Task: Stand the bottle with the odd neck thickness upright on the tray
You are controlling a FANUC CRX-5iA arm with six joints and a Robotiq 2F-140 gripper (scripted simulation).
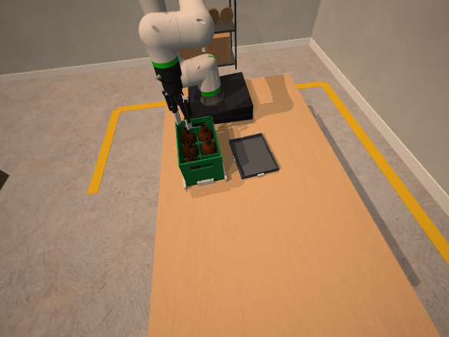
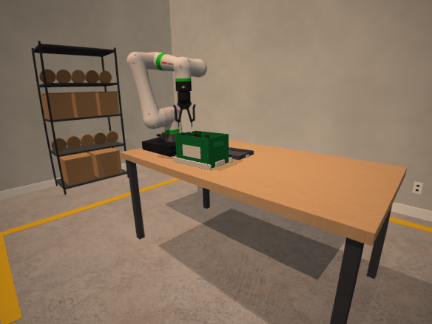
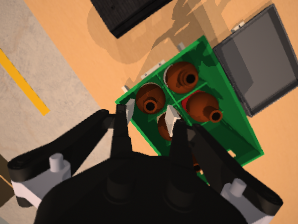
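The glass bottle lies 130 mm below my hand and 90 mm to the left of it. From my hand the other things lie so: dark grey tray 310 mm to the left, 200 mm below, 120 mm ahead; green crate 130 mm below, 90 mm ahead, 40 mm to the left.
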